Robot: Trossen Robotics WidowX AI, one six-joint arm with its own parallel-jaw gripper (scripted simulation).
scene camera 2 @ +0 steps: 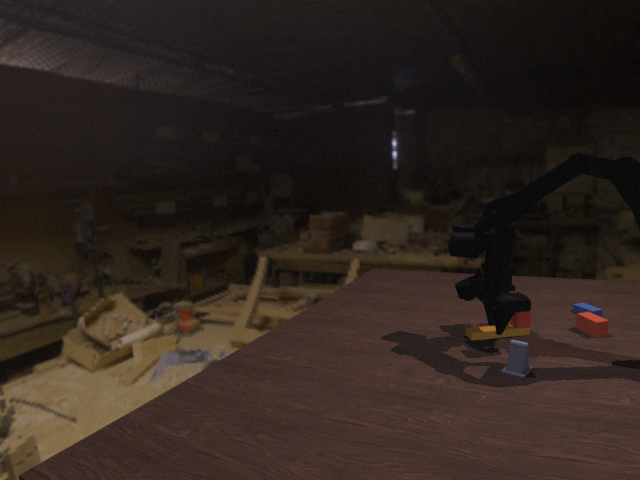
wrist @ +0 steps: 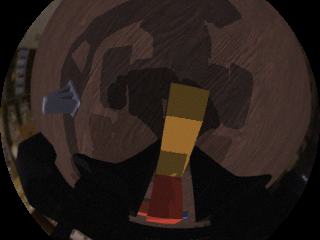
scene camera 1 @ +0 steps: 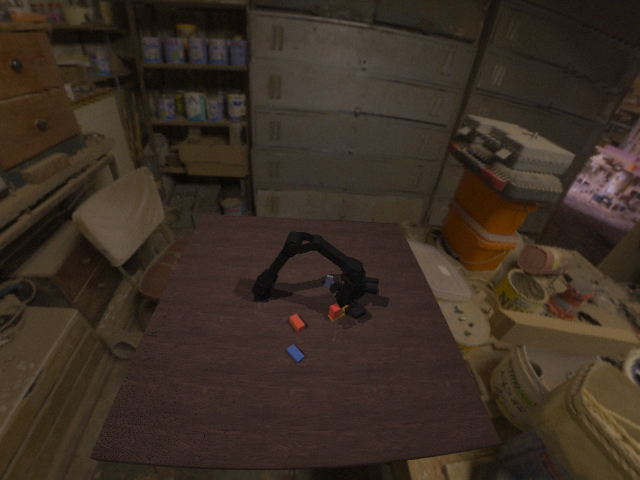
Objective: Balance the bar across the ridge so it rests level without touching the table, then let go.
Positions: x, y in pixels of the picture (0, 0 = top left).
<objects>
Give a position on a bar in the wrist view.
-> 186, 106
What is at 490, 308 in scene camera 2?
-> My gripper.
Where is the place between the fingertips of my gripper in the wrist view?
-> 176, 146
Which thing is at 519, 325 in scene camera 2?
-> A bar.
</objects>
